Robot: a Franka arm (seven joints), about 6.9 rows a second.
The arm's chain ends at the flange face. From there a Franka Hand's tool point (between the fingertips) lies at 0.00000 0.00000 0.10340 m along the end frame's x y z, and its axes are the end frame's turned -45 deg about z.
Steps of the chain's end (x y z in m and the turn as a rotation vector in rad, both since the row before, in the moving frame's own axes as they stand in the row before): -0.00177, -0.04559, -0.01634, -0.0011, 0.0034, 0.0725; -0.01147, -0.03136, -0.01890, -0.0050, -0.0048, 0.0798; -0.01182, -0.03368, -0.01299, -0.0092, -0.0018, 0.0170
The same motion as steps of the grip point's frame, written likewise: 0.03114, -0.03315, -0.01634, -0.0032, 0.0016, 0.0725; 0.01335, -0.03030, -0.01890, -0.0001, -0.0069, 0.0798; 0.01465, -0.03164, -0.01299, -0.0052, -0.0078, 0.0170
